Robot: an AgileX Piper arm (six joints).
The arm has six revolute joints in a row. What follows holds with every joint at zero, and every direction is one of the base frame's. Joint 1 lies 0.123 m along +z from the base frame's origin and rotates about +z. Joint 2 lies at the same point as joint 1 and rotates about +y. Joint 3 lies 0.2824 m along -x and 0.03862 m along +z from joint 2 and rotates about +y. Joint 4 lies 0.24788 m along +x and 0.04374 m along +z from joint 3 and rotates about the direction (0.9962, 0, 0.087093). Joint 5 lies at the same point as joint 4 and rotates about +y. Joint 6 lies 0.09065 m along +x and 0.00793 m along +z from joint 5 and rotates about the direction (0.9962, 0, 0.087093). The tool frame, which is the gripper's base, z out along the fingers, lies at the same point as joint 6; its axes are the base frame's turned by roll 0, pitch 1.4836 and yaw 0 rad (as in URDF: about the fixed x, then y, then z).
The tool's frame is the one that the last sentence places.
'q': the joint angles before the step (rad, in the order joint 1, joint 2, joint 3, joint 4, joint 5, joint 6). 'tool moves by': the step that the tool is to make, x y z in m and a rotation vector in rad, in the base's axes. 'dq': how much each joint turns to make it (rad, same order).
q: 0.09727 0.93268 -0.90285 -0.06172 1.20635 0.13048
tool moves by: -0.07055 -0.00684 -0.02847 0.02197 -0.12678 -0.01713
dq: 0.00011 -0.34154 0.23401 -0.00006 -0.01963 0.02088
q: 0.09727 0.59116 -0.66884 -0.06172 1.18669 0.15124
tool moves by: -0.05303 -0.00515 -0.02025 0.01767 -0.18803 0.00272
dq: 0.00207 -0.32585 0.12397 0.00000 0.01294 -0.00179
